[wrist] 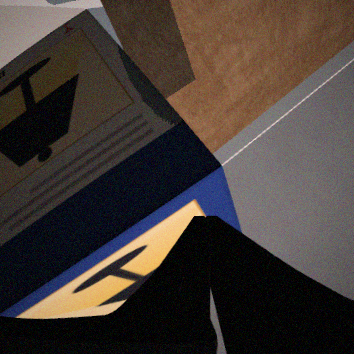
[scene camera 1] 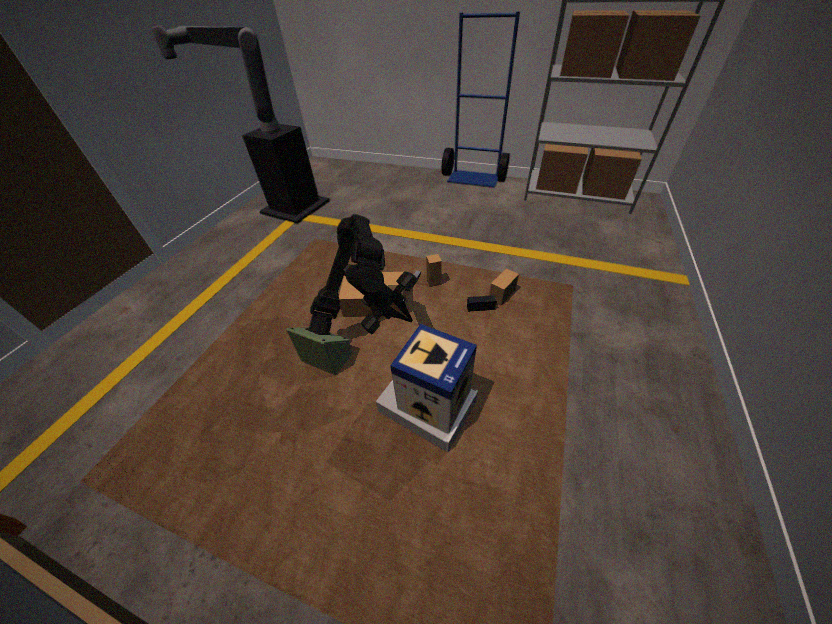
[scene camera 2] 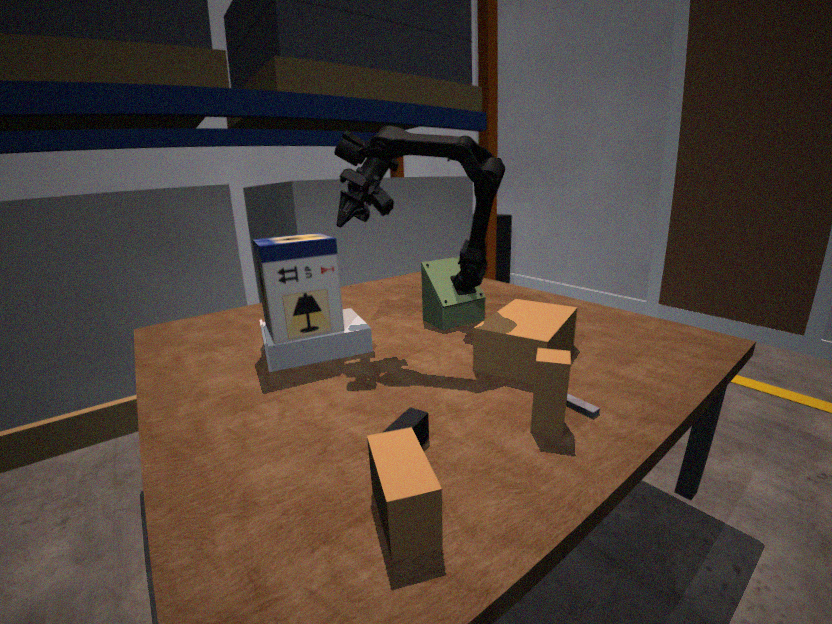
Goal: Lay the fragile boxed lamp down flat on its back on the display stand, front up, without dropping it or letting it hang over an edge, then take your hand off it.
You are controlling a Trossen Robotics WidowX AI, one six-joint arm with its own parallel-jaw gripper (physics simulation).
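Where they show: gripper, fingertip midpoint: [wrist: 203,226] [scene camera 1: 411,321] [scene camera 2: 338,226]; arm's base, link origin: [scene camera 1: 318,331] [scene camera 2: 463,284].
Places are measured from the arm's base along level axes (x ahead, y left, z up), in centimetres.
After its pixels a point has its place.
Note:
The boxed lamp [scene camera 1: 433,379] @[x 49.7, y -9.8, z 17.7 cm] [scene camera 2: 302,288] @[x 47.3, y 4.9, z 7.3 cm] [wrist: 100,165] @[x 38.3, y 0.0, z 13.5 cm] stands upright on the pale display stand [scene camera 1: 416,427] @[x 45.6, y -12.9, z -6.2 cm] [scene camera 2: 322,353] @[x 44.7, y 6.1, z -8.9 cm] [wrist: 30,30] @[x 37.2, y -0.4, z -4.7 cm]. It is white with a blue top band and a lamp picture on its yellow top panel. Bare stand top shows beside its base in the scene camera 2 view. My gripper [scene camera 1: 409,318] @[x 36.9, y 2.9, z 20.1 cm] [scene camera 2: 339,223] @[x 36.9, y 2.9, z 20.1 cm] [wrist: 203,226] @[x 36.9, y 2.9, z 20.1 cm] is shut and empty. Its tips point down, slightly above the box's top edge on the arm's side, with a small gap showing in the scene camera 2 view. In the wrist view the dark fingers cover part of the box's top.
The green wedge base [scene camera 1: 319,350] @[x 6.9, y -7.1, z 1.6 cm] [scene camera 2: 453,312] @[x 6.0, y 3.8, z -6.4 cm] carries the arm. A wide cardboard box [scene camera 1: 354,306] @[x 0.3, y 20.0, z -5.1 cm] [scene camera 2: 524,319] @[x 4.8, y 30.9, z -1.0 cm], two small cardboard blocks [scene camera 1: 434,270] @[x 20.6, y 50.5, z -2.3 cm] [scene camera 2: 551,396] @[x 21.1, y 54.7, z -3.9 cm] [scene camera 1: 504,285] @[x 50.1, y 53.6, z -2.1 cm] [scene camera 2: 406,470] @[x 49.3, y 59.7, z -2.1 cm], a black block [scene camera 1: 481,303] @[x 44.2, y 44.7, z -6.8 cm] [scene camera 2: 413,424] @[x 41.7, y 46.9, z -6.0 cm] and a grey bar [scene camera 2: 582,405] @[x 10.8, y 53.2, z -9.8 cm] are on the brown table [scene camera 1: 268,470] @[x 12.6, y -41.9, z -11.0 cm] [scene camera 2: 268,470] @[x 63.0, y 40.1, z -11.0 cm].

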